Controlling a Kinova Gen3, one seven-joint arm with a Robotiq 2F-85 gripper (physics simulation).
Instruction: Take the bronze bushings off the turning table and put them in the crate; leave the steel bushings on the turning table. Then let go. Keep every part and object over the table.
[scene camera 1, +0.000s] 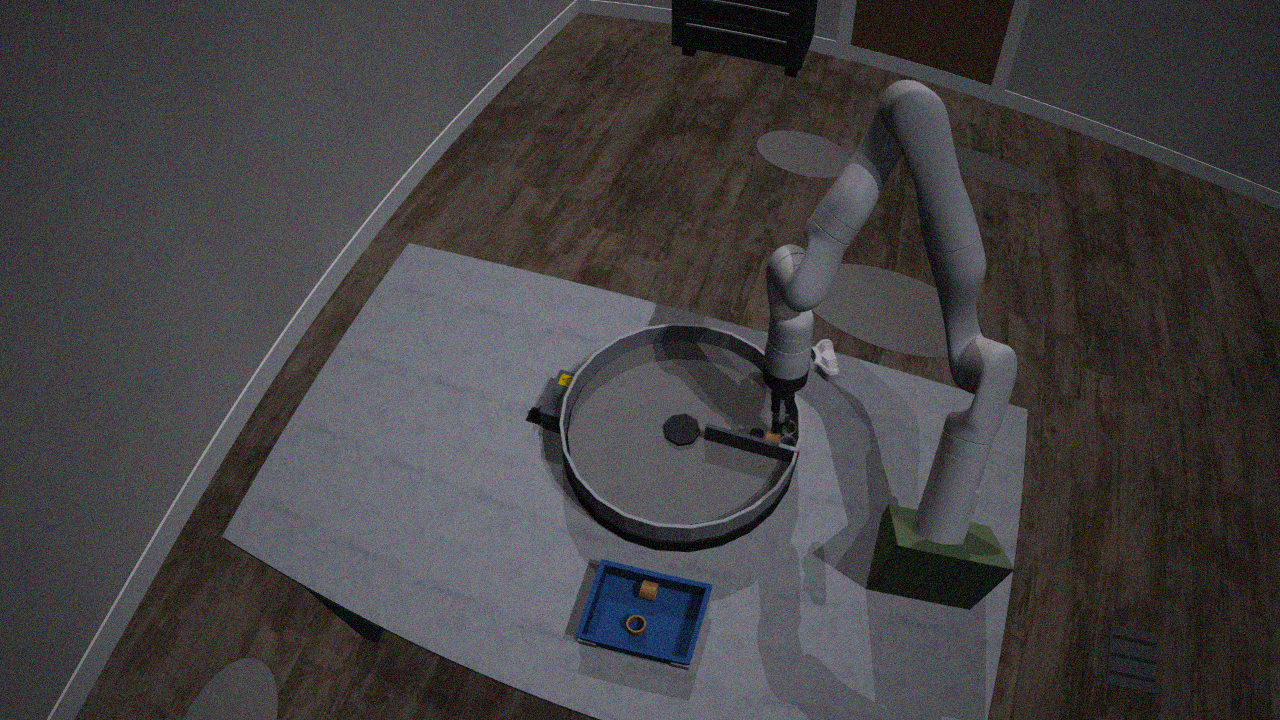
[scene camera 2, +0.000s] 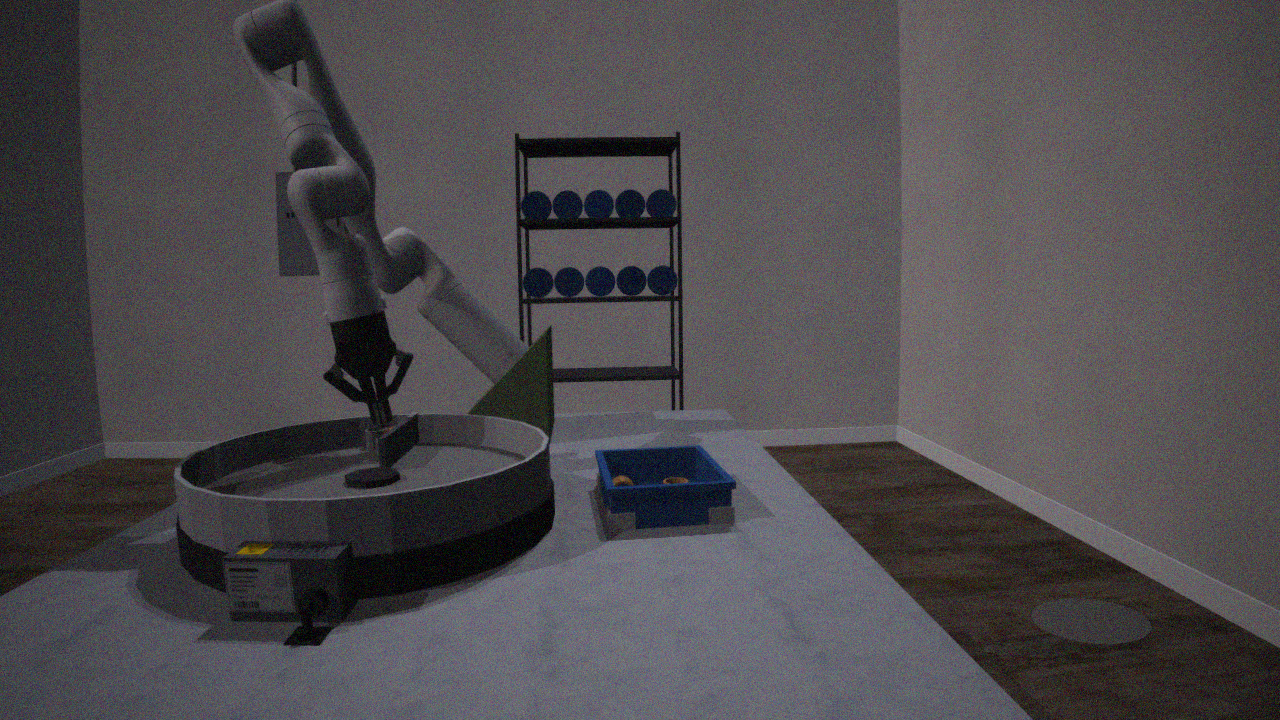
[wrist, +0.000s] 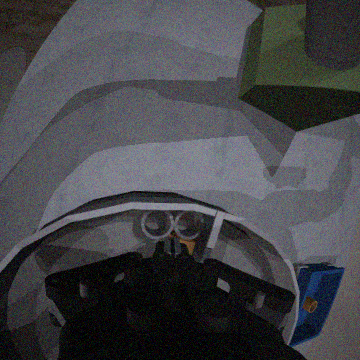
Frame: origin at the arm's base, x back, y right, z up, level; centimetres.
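Seen in the pictures: gripper, fingertip midpoint: (scene camera 1: 777, 430) (scene camera 2: 384, 426) (wrist: 170, 245); arm's base at its link origin: (scene camera 1: 935, 533) (scene camera 2: 512, 365) (wrist: 333, 47).
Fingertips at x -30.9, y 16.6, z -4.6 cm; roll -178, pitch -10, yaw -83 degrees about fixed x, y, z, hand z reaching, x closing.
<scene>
Pixels of each thing's top centre, then the offset from my fingertips to it. "*": a spot on its surface instead.
- dark divider bar at a spot on its surface: (scene camera 1: 737, 439) * dx -6.5, dy -3.4, dz -0.2 cm
- bronze bushing at its top centre: (wrist: 182, 252) (scene camera 1: 772, 436) dx -0.5, dy -1.4, dz -0.1 cm
- blue crate at its top centre: (scene camera 2: 659, 464) (scene camera 1: 644, 611) (wrist: 316, 308) dx -13.6, dy -37.0, dz -3.5 cm
- control box with a yellow button, surface spot: (scene camera 2: 267, 573) * dx -41.8, dy +0.7, dz -4.1 cm
The round turning table (scene camera 1: 573, 465) (scene camera 2: 357, 515) (wrist: 107, 211) stands mid-table. My gripper (scene camera 1: 780, 427) (scene camera 2: 380, 416) (wrist: 170, 245) is shut and empty, low inside the table's right rim beside the dark divider bar (scene camera 1: 737, 439). A bronze bushing (wrist: 188, 245) (scene camera 1: 770, 436) lies just right of the fingertips, not between them. Two steel bushings (wrist: 143, 226) (wrist: 202, 226) stand side by side against the rim just beyond it. The blue crate (scene camera 1: 676, 630) (scene camera 2: 666, 506) (wrist: 319, 282) holds two bronze bushings (scene camera 1: 647, 587) (scene camera 1: 635, 623), one of which shows in the wrist view (wrist: 310, 304).
The arm's green base block (scene camera 1: 930, 563) (wrist: 286, 61) stands at the table's right. A control box with a yellow button (scene camera 1: 550, 403) (scene camera 2: 267, 573) sits against the turning table's left side. A shelf rack (scene camera 2: 597, 143) stands at the back wall.
</scene>
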